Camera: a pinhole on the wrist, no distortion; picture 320 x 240 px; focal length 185.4 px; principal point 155.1 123.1 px. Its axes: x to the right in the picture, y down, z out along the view. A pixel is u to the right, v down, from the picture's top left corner.
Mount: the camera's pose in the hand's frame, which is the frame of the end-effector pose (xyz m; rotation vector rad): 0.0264 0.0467 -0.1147 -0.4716 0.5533 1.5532
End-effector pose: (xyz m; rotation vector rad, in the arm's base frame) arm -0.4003 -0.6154 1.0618 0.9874 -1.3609 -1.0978
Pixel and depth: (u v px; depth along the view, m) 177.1 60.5 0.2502
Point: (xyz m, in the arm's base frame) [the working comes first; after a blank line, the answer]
In the camera's frame: 0.0297 -0.0845 0.2502

-0.4656 -0.6728 1.3071
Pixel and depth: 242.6 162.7 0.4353
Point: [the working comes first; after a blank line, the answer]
In the camera's frame: 0.2054 0.0930 0.4353

-0.4978 -0.4363 1.5063
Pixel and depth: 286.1 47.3 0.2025
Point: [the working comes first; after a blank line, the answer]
In the camera's frame: 0.1431 -0.0828 0.2025

-0.3576 -0.6579 1.3642
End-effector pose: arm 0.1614 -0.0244 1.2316 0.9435 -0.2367 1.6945
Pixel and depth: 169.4 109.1 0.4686
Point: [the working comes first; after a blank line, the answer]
In the camera's frame: 0.0361 -0.0354 0.4686

-0.0534 -0.2353 1.5472
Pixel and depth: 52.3 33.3 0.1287
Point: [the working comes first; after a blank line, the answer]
In the camera's frame: -0.0714 -0.0623 0.1287

0.1071 0.0055 1.3372
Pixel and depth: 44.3 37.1 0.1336
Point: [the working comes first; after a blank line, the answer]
In the camera's frame: -0.0798 -0.0620 0.1336

0.1146 0.0016 1.3422
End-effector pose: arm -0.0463 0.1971 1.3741 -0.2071 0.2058 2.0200
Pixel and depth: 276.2 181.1 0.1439
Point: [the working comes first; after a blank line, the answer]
In the camera's frame: 0.0940 0.0450 0.1439

-0.2212 0.0769 1.3371
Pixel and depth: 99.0 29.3 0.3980
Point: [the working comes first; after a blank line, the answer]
In the camera's frame: -0.1204 -0.2014 0.3980

-0.3465 0.3873 1.5804
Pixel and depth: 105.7 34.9 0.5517
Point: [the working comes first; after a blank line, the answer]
In the camera's frame: -0.1470 -0.2625 0.5517

-0.4498 0.4455 1.6988
